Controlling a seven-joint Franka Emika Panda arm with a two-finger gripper.
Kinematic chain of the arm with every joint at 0, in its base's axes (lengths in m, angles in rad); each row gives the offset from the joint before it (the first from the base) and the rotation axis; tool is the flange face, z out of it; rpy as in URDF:
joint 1: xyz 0 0 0.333 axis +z
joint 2: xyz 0 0 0 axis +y
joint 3: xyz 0 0 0.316 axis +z
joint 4: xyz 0.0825 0 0 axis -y
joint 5: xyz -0.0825 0 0.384 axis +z
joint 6: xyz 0 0 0 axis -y
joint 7: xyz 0.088 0 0 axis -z
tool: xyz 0 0 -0.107 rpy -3.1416 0 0
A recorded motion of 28 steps. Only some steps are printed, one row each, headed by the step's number.
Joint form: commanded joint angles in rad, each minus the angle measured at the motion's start. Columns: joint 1, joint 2, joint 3, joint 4, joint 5, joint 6, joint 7.
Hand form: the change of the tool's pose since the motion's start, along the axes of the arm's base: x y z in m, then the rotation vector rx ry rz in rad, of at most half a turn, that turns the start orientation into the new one. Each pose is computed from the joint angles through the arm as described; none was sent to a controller.
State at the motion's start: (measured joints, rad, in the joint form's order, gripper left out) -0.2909 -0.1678 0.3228 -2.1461 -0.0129 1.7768 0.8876
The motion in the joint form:
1: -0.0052 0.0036 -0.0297 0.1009 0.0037 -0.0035 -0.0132
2: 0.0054 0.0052 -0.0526 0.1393 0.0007 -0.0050 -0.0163
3: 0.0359 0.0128 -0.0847 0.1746 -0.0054 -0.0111 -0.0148
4: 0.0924 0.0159 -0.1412 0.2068 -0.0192 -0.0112 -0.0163
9: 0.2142 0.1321 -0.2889 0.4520 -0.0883 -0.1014 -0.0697
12: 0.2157 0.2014 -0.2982 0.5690 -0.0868 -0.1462 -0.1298
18: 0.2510 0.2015 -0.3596 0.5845 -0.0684 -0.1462 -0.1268
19: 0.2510 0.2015 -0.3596 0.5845 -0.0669 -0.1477 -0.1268
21: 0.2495 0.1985 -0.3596 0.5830 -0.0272 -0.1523 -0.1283
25: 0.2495 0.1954 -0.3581 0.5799 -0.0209 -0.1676 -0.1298
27: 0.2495 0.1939 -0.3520 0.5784 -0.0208 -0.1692 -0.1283
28: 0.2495 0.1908 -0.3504 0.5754 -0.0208 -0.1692 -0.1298
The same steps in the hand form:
1: 0.0184 -0.0149 0.0449 0.0123 -0.0945 -0.0179
2: 0.0241 -0.0211 0.0626 0.0133 -0.1306 -0.0241
3: 0.0292 -0.0230 0.0757 0.0140 -0.1537 -0.0240
4: 0.0333 -0.0254 0.0905 0.0100 -0.1843 -0.0171
9: 0.0705 -0.0517 0.1401 -0.0304 -0.2201 0.0216
12: 0.0896 -0.0578 0.1532 -0.0229 -0.2181 0.0686
18: 0.0891 -0.0702 0.1604 -0.0114 -0.2349 0.0373
19: 0.0890 -0.0701 0.1602 -0.0098 -0.2335 0.0369
21: 0.0878 -0.0669 0.1606 0.0298 -0.2341 0.0310
25: 0.0854 -0.0653 0.1594 0.0378 -0.2194 0.0322
27: 0.0850 -0.0618 0.1594 0.0388 -0.2178 0.0366
28: 0.0841 -0.0609 0.1597 0.0392 -0.2178 0.0397

